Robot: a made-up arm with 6 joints. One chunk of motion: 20 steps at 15 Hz.
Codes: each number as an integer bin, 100 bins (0 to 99) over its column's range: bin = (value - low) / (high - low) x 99, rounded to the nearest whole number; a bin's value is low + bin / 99 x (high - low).
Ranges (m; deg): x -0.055..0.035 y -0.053..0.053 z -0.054..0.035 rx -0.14..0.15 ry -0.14..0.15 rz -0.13..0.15
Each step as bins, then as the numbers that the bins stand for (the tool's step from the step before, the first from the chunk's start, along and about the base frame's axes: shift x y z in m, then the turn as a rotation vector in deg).
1 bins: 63 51 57 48 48 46
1 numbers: 0.00227 0.00161 -0.00276 0.001 0.001 0.000
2 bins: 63 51 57 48 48 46
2 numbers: 0.00227 0.00161 -0.00276 0.001 0.001 0.000
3 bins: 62 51 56 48 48 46
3 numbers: 0.00136 0.00161 -0.00366 0.001 0.001 0.000
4 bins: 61 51 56 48 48 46
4 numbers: 0.00045 0.00161 -0.00366 0.001 0.001 0.000
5 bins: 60 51 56 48 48 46
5 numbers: -0.00045 0.00161 -0.00366 0.001 0.001 0.000
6 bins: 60 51 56 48 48 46
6 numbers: -0.00045 0.00161 -0.00366 0.001 0.001 0.000
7 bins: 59 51 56 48 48 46
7 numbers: -0.00136 0.00161 -0.00366 0.001 0.001 0.000
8 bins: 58 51 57 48 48 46
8 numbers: -0.00227 0.00161 -0.00276 0.001 0.001 0.000
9 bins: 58 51 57 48 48 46
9 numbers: -0.00227 0.00161 -0.00276 0.001 0.001 0.000
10 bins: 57 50 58 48 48 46
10 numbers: -0.00318 0.00054 -0.00186 0.001 0.001 0.000
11 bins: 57 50 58 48 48 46
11 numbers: -0.00318 0.00054 -0.00186 0.001 0.001 0.000
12 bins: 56 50 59 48 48 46
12 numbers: -0.00409 0.00054 -0.00096 0.001 0.001 0.000
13 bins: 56 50 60 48 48 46
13 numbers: -0.00409 0.00054 -0.00006 0.001 0.001 0.000
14 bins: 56 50 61 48 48 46
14 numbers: -0.00409 0.00054 0.00084 0.001 0.001 0.000
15 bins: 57 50 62 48 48 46
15 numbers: -0.00318 0.00054 0.00174 0.001 0.001 0.000
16 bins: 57 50 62 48 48 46
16 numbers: -0.00318 0.00054 0.00174 0.001 0.001 0.000
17 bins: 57 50 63 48 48 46
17 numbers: -0.00318 0.00054 0.00264 0.001 0.001 0.000
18 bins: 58 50 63 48 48 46
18 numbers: -0.00227 0.00054 0.00264 0.001 0.001 0.000
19 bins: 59 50 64 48 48 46
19 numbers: -0.00136 0.00054 0.00354 0.001 0.001 0.000
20 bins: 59 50 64 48 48 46
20 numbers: -0.00136 0.00054 0.00354 0.001 0.001 0.000
